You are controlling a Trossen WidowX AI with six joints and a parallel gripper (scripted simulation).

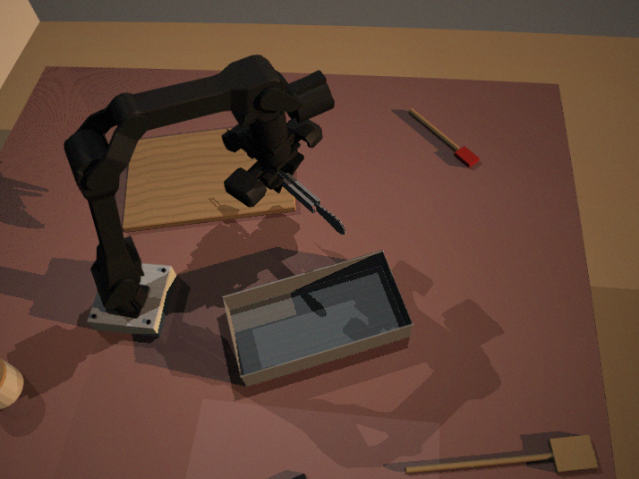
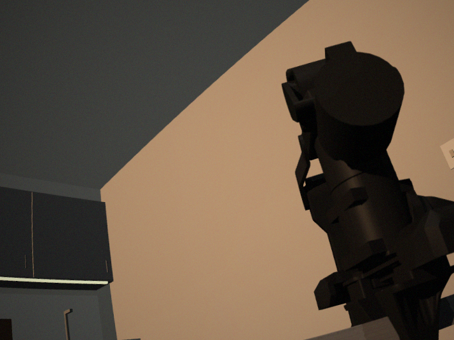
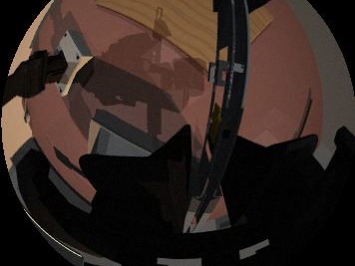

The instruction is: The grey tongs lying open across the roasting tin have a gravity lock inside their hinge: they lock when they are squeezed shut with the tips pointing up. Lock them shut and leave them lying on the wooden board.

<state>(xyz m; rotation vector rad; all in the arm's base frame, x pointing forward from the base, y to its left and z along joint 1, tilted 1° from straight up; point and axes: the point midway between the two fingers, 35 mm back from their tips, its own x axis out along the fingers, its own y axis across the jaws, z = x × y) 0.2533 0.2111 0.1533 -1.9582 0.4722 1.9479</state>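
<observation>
Now: gripper tip 210 mm past the wooden board, 150 mm above it and 120 mm to the right of it. Round my gripper tip: wooden cup 440 mm behind, 410 mm to the right, 120 mm below; then roasting tin 180 mm to the right, 130 mm below, 90 mm ahead; then red-headed spatula 300 mm ahead, 280 mm to the left, 150 mm below.
</observation>
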